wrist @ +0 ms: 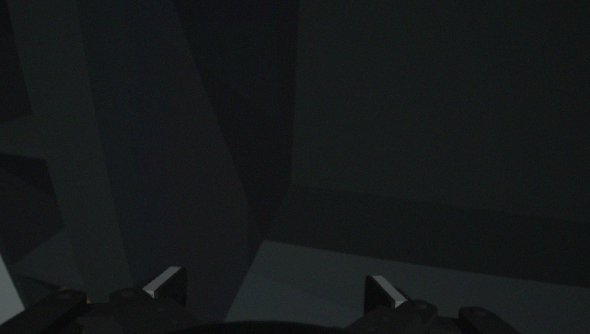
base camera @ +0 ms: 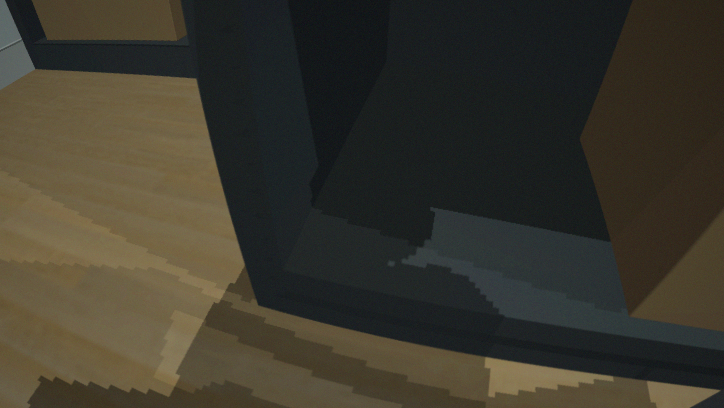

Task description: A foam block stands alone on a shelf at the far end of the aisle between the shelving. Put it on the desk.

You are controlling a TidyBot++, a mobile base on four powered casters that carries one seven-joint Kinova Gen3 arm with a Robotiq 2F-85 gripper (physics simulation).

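Frame: origin at the arm's base, x right, y back, z down, level; centimetres.
Seen in the pictures: gripper, fingertip midpoint: (wrist: 276,292).
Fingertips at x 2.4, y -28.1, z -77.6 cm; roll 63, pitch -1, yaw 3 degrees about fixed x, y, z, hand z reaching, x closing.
Offsets run from my fingertips to a thing's top centre. "spot": to the spot under its first point. Level surfaces: height alone.
My gripper (wrist: 276,292) is open, its two fingertips wide apart at the bottom of the wrist view, with nothing seen between them. Beyond it a dark shelf unit (base camera: 233,152) (wrist: 115,150) shows its side panel, and a grey shelf board (base camera: 531,273) (wrist: 320,272) stretches to the right. The foam block does not show in either view, and neither does the desk. The wrist view is very dark.
A large brown box @[spot: dx +24.9, dy -6.2, dz +98.7 cm] (base camera: 658,152) stands on the shelf unit's bottom board at the right of the base view. Another box @[spot: dx -57.9, dy -66.0, dz +104.8 cm] (base camera: 106,20) sits in a farther shelf unit (base camera: 116,59) at the upper left. Wooden floor @[dz +117.3 cm] (base camera: 101,152) lies between, with shadows across it.
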